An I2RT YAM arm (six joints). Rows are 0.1 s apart.
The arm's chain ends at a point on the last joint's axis. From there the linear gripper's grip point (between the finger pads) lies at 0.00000 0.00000 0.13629 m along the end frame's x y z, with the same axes.
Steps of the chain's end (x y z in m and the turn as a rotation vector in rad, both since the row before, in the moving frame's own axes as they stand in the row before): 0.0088, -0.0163, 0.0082, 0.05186, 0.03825, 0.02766; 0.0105, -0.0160, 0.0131, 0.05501, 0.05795, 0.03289; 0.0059, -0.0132, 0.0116, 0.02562, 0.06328, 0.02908; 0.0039, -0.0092, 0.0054, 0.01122, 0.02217, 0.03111; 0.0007, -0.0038, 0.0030, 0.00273, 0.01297, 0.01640
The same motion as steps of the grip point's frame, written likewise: 0.0141, -0.0233, 0.0079, 0.05186, 0.03825, 0.02766; 0.0185, -0.0234, 0.0127, 0.05501, 0.05795, 0.03289; 0.0146, -0.0166, 0.0113, 0.02562, 0.06328, 0.02908; 0.0069, -0.0107, 0.0054, 0.01122, 0.02217, 0.03111; 0.0025, -0.0042, 0.0030, 0.00273, 0.01297, 0.01640
